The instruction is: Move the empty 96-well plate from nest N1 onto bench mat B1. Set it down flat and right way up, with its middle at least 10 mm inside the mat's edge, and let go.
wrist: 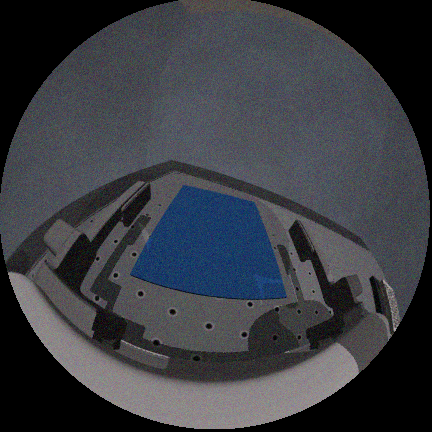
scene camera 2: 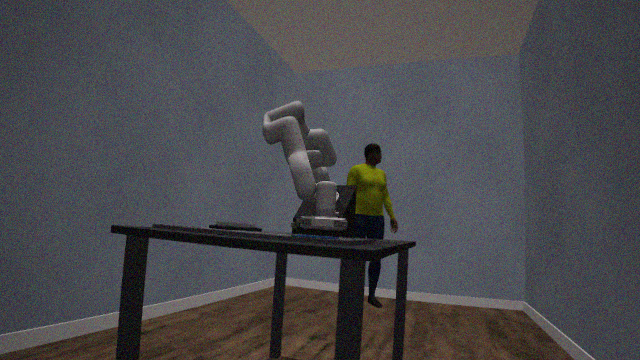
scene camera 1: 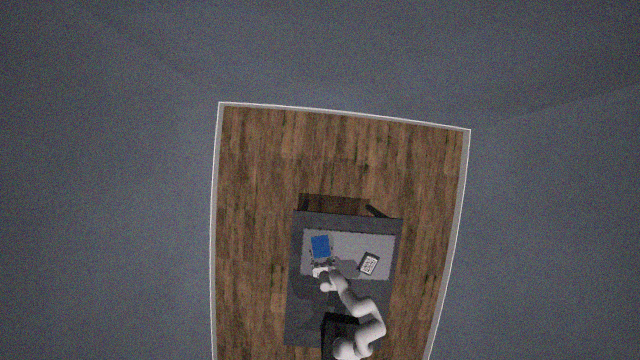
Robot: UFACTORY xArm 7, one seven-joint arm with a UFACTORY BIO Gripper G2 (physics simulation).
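Places are measured from the arm's base along level axes (x down, y ahead, z right), in metres.
Where they show: hand at its tool point: (wrist: 227, 223) (scene camera 2: 319, 227) (scene camera 1: 321, 253).
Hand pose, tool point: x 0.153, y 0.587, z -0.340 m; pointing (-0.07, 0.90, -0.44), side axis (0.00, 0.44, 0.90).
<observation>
Things, the pixels of their top centre, and the offset from my tool point. "spot": a spot on its surface instead. Level surfaces: height alone.
- 96-well plate at its top centre: (scene camera 2: 236, 223) (scene camera 1: 369, 265) dx +0.006, dy +0.013, dz +0.372 m
- dark nest N1 at a spot on its surface: (scene camera 1: 370, 256) spot: dx +0.018, dy +0.078, dz +0.363 m
- Bench mat B1 at its surface level: dx +0.030 m
- perforated grey board at its surface level: dx +0.032 m
The 96-well plate (scene camera 1: 369, 264) (wrist: 393, 303) is pale with a well pattern. It sits in the dark nest N1 (scene camera 1: 371, 254) at the right of the grey board, and both show small and dark in scene camera 2. Part of them shows at the right edge of the wrist view. Bench mat B1 (scene camera 1: 321, 246) (wrist: 210, 245) is a flat blue rectangle at the left of the board; a thin blue strip shows in scene camera 2. My gripper (scene camera 1: 321, 251) (wrist: 223, 206) is wide open and empty, low at the mat's near end, its fingers spread to either side of the mat and apart from the plate.
The perforated grey board (scene camera 1: 350, 245) (wrist: 190, 325) lies on the dark table (scene camera 1: 350, 222) (scene camera 2: 190, 237). The white arm (scene camera 1: 367, 307) (scene camera 2: 300, 170) reaches in from its dark mount at the near side. A person in a yellow top (scene camera 2: 370, 190) stands behind the table.
</observation>
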